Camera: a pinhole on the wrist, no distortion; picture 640 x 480 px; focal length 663.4 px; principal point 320.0 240.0 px. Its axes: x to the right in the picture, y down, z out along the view. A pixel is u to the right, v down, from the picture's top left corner.
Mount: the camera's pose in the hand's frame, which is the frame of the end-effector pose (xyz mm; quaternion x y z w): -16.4 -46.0 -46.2 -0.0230 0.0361 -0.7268 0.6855
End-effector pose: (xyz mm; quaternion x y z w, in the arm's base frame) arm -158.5 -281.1 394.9 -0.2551 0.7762 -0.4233 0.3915
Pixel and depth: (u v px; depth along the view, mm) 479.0 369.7 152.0
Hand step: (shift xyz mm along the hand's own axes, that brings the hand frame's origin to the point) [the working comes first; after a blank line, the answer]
In the camera's frame: 36.4 29.7 152.0

23.6 -87.3 102.2
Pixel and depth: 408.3 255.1 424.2
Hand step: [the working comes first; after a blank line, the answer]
In the camera's frame: 56.5 9.7 424.2

25.0 -111.8 374.7
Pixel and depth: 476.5 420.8 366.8
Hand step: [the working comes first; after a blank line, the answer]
In the camera's frame: 86.5 100.0 366.8

108.3 -145.8 309.5
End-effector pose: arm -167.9 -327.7 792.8 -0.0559 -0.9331 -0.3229 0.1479
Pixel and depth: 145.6 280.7 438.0
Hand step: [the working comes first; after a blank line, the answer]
In the camera's frame: -115.1 26.9 438.0

53.5 58.2 389.8
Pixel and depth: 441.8 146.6 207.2
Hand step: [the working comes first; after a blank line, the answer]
In the camera's frame: 38.0 -29.2 207.2

-30.5 -86.6 162.1
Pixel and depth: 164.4 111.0 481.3
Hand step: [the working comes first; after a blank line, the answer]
In the camera's frame: -112.9 -93.6 481.3

-62.9 62.0 443.0
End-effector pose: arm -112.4 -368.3 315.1 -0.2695 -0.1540 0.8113 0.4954
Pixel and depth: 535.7 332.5 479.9
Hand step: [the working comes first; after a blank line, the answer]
In the camera's frame: 156.0 66.9 479.9

80.7 -215.6 423.8
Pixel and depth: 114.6 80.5 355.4
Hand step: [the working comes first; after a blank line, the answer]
In the camera's frame: -110.0 -85.4 355.4

-65.4 61.3 316.8
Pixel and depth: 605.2 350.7 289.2
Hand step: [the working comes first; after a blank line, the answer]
In the camera's frame: 124.3 48.3 289.2

48.2 -178.9 235.9
